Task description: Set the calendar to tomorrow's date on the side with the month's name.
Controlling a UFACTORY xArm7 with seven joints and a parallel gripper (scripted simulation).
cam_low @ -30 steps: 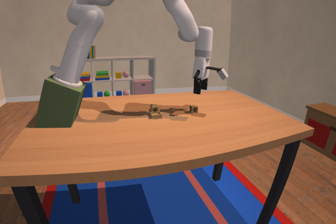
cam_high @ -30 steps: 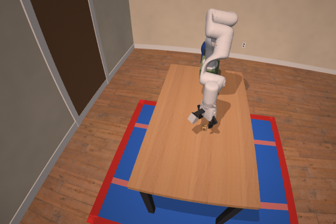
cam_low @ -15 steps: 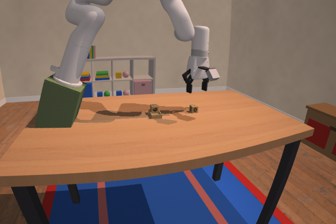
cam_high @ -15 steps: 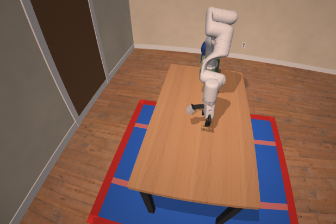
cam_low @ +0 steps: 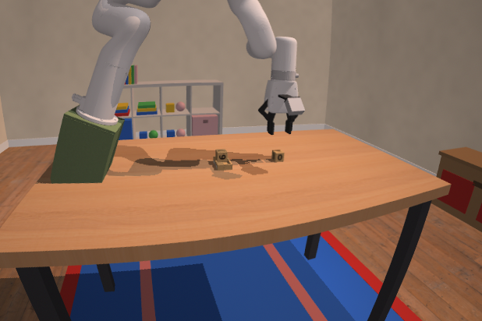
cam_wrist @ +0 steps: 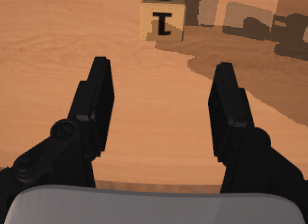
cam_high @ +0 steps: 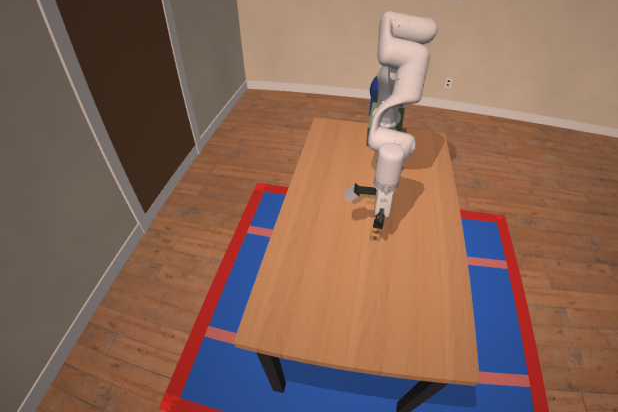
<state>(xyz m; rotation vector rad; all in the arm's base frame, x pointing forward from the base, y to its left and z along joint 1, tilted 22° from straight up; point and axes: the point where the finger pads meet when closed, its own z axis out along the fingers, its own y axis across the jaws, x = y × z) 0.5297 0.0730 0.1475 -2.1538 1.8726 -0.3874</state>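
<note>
The wooden digit cube lies 9 cm below my hand. Round my hand: low tray: 18 cm behind, 3 cm to the right, 10 cm below; wooden cube: 18 cm behind, 1 cm to the right, 8 cm below.
</note>
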